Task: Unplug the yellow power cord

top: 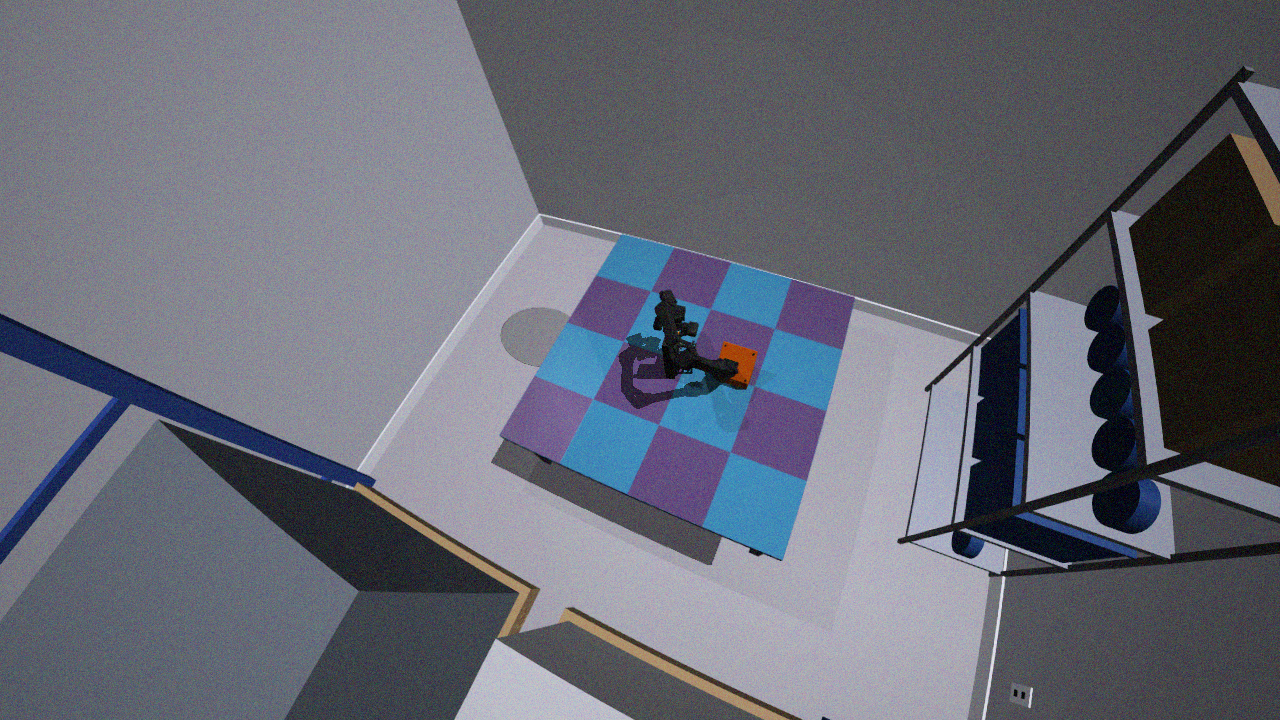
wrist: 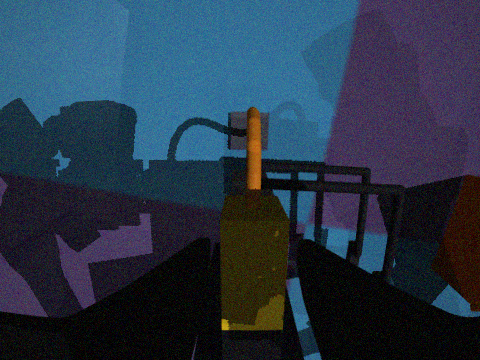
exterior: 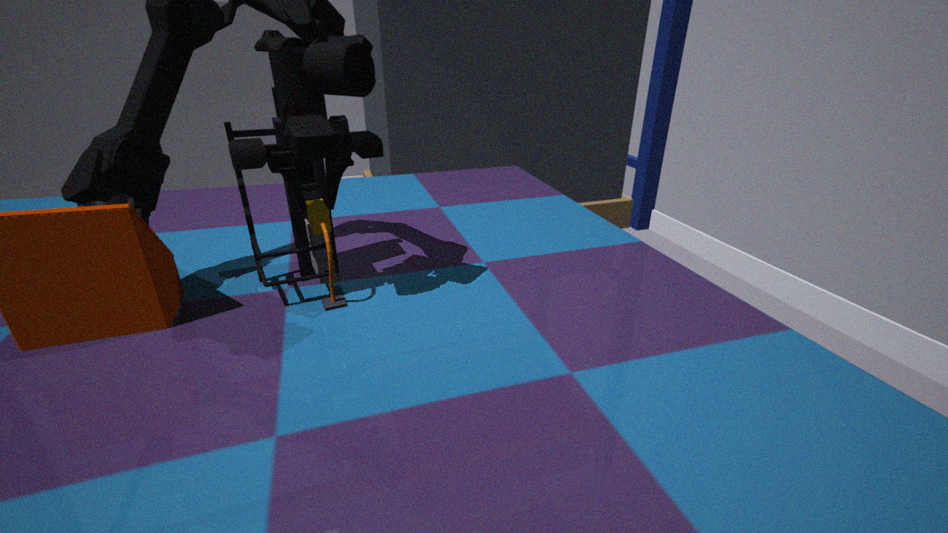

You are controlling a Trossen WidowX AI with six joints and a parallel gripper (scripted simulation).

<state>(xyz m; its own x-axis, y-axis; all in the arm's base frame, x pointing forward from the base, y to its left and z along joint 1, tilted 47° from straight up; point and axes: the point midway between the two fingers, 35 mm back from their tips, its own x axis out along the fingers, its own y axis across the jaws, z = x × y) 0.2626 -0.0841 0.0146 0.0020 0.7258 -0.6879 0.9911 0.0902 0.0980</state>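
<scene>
Right now the yellow plug is 3 cm to the left of my gripper tip and 1 cm behind it.
</scene>
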